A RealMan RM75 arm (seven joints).
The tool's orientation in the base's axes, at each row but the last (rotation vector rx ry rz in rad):
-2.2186 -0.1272 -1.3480
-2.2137 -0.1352 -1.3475
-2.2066 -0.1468 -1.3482
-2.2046 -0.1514 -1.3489
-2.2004 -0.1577 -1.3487
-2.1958 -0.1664 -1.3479
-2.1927 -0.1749 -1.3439
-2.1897 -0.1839 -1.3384
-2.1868 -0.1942 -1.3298
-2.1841 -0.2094 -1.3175
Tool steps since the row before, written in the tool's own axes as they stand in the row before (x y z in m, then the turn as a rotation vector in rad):
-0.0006 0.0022 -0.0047 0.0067 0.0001 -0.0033
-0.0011 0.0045 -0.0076 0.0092 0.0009 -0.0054
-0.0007 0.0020 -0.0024 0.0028 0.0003 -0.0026
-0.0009 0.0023 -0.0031 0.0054 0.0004 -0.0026
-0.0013 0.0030 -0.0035 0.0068 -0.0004 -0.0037
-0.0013 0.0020 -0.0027 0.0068 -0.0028 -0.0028
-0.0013 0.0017 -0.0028 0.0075 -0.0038 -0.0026
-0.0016 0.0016 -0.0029 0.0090 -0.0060 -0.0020
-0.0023 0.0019 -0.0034 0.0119 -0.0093 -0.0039
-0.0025 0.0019 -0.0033 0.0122 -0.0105 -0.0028
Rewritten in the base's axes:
-0.0033 -0.0041 0.0003 0.0007 -0.0030 0.0068
-0.0050 -0.0074 0.0000 0.0006 -0.0052 0.0094
-0.0015 -0.0028 -0.0005 -0.0006 -0.0021 0.0032
-0.0021 -0.0033 -0.0006 0.0007 -0.0026 0.0054
-0.0023 -0.0041 -0.0011 0.0003 -0.0028 0.0072
-0.0020 -0.0028 -0.0010 0.0001 -0.0003 0.0079
-0.0022 -0.0027 -0.0008 0.0002 0.0005 0.0088
-0.0024 -0.0026 -0.0010 0.0005 0.0024 0.0107
-0.0030 -0.0030 -0.0015 -0.0008 0.0037 0.0151
-0.0030 -0.0030 -0.0017 -0.0003 0.0052 0.0155

